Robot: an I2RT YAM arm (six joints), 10 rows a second.
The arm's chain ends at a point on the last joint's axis. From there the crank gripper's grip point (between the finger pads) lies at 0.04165 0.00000 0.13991 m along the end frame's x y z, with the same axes.
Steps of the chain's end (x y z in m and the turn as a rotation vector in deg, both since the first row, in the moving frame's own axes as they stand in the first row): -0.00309, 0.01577, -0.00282, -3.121, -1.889, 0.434; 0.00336, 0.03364, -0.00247, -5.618, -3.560, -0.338; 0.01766, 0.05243, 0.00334, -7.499, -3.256, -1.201; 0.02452, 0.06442, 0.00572, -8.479, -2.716, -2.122
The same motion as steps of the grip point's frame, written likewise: -0.00775, 0.02372, -0.00174, -3.121, -1.889, 0.434; -0.00535, 0.04723, -0.00082, -5.618, -3.560, -0.338; 0.00985, 0.07005, 0.00433, -7.499, -3.256, -1.201; 0.01822, 0.08377, 0.00611, -8.479, -2.716, -2.122
